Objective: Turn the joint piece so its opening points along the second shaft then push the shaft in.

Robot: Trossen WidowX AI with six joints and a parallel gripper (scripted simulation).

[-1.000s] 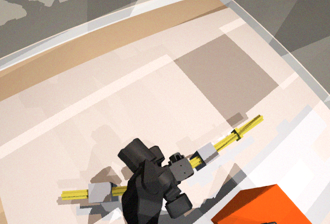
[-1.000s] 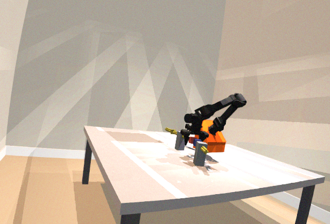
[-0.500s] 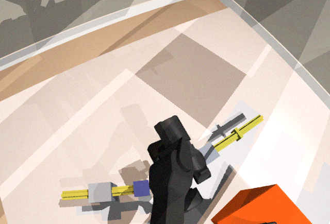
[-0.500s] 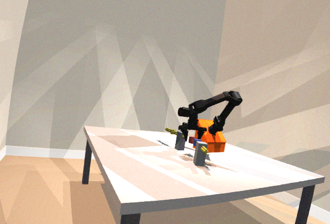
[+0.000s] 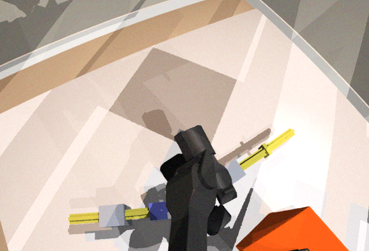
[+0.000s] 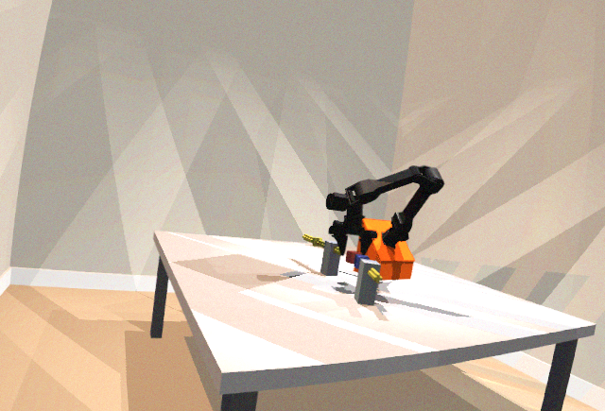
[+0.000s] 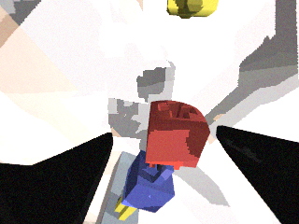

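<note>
My gripper tip is 10 mm past the red square joint piece.
</note>
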